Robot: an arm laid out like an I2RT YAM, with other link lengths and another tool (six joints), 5 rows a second.
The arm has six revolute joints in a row. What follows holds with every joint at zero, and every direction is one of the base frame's. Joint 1 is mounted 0.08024 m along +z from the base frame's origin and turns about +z. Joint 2 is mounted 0.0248 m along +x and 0.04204 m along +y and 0.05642 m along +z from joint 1 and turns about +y. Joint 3 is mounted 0.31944 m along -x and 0.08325 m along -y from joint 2 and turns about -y. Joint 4 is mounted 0.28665 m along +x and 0.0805 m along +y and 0.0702 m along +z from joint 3 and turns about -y. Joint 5 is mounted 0.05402 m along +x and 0.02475 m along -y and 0.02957 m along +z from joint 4 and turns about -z. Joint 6 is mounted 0.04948 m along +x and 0.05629 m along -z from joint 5 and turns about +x. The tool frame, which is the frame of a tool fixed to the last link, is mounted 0.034 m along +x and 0.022 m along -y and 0.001 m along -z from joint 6; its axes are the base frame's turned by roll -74.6, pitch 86.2 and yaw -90 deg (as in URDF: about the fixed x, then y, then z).
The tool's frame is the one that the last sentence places.
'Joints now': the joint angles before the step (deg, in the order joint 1, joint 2, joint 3, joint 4, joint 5, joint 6). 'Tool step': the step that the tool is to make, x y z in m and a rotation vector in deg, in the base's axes. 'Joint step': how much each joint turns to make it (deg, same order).
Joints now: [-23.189 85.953 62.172 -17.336 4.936 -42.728]
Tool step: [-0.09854 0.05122 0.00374 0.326 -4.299 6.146]
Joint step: [-0.292 -23.107 -16.803 -2.402 -6.255 -2.513]
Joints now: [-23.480 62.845 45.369 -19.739 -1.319 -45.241]
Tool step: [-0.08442 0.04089 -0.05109 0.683 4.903 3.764]
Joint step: [-0.030 -19.612 -15.270 -9.254 -2.073 -3.446]
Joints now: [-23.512 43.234 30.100 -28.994 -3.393 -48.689]
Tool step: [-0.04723 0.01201 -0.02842 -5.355 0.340 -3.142]
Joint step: [-0.013 -14.782 -8.185 -4.787 5.679 -1.733]
